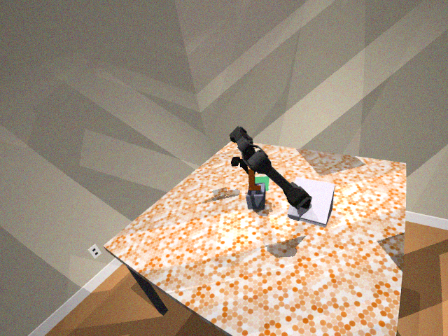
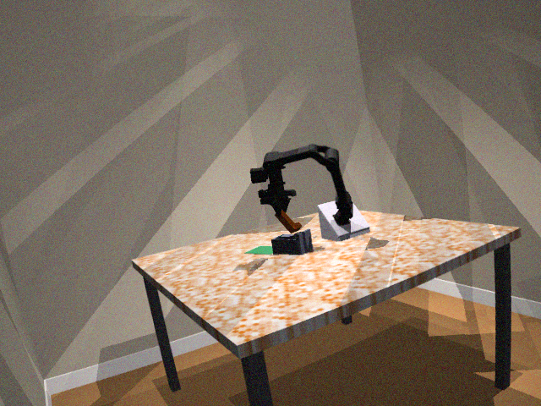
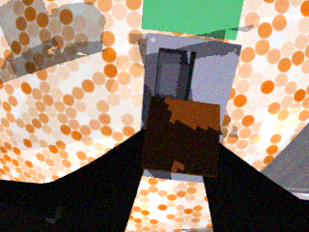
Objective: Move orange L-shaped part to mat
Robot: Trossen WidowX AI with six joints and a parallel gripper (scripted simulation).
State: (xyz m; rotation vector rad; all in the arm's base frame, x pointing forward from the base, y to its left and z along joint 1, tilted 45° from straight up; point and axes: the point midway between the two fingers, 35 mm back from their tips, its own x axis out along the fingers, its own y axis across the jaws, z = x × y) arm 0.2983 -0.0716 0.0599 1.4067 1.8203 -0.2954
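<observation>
Right now the green mat is 170 mm below my gripper tip, 130 mm to the right of it and 50 mm ahead of it. The rest, counted from my gripper tip: orange L-shaped part (30 mm below, 30 mm behind, 20 mm to the left).
</observation>
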